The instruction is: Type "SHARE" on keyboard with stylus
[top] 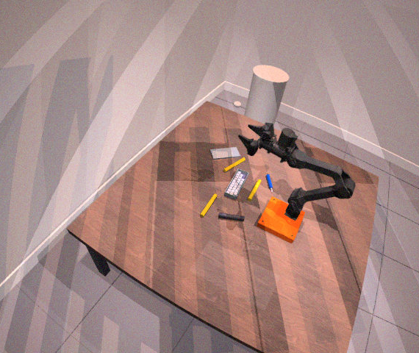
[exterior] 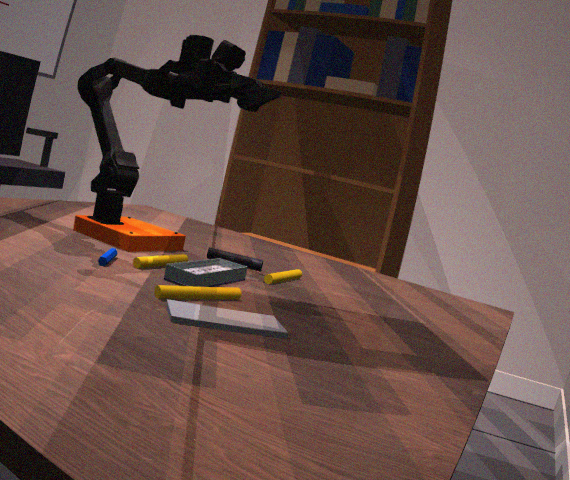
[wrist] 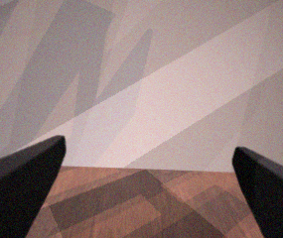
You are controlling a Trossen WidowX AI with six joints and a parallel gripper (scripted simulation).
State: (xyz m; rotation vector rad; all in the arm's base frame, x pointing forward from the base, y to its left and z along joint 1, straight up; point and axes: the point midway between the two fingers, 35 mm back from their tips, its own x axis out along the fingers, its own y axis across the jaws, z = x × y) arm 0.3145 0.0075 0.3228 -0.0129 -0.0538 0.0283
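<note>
The blue stylus is 350 mm below my gripper tip, 180 mm behind it and 130 mm to the right of it. Also, from my gripper tip: dark cylinder 350 mm below, 180 mm to the left, 110 mm behind; yellow cylinder 350 mm below, 130 mm to the right, 60 mm ahead; thin grey tip 350 mm below, 200 mm behind, 100 mm to the right.
</note>
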